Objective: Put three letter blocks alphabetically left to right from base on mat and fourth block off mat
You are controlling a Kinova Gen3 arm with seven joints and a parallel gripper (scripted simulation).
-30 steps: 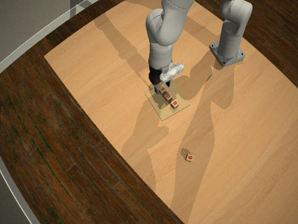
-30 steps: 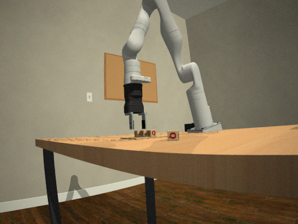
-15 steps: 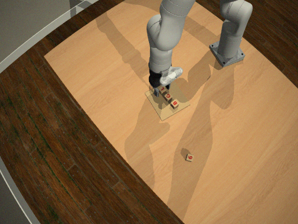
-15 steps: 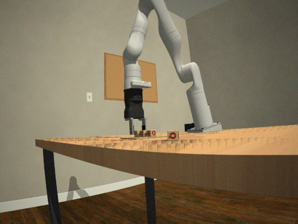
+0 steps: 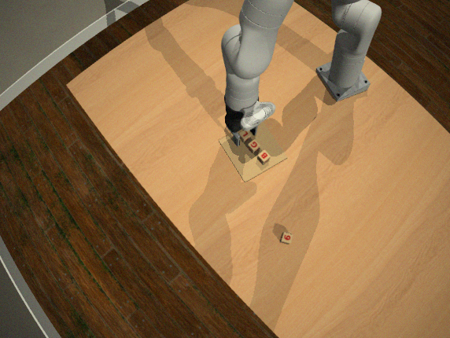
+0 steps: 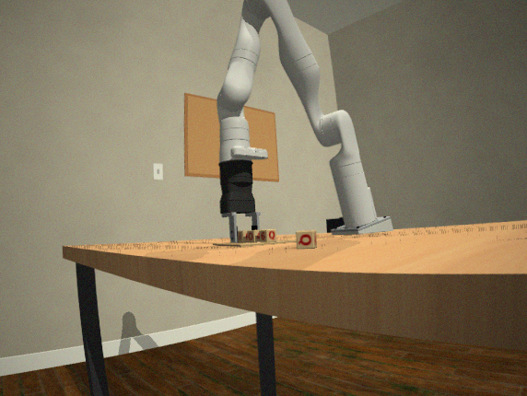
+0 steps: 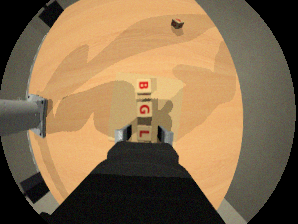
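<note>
The tan mat is 4 cm to the left of my hand and 2 cm below it. From my hand the other things lie so: block marked B 8 cm to the left, 1 cm below, 1 cm behind.
</note>
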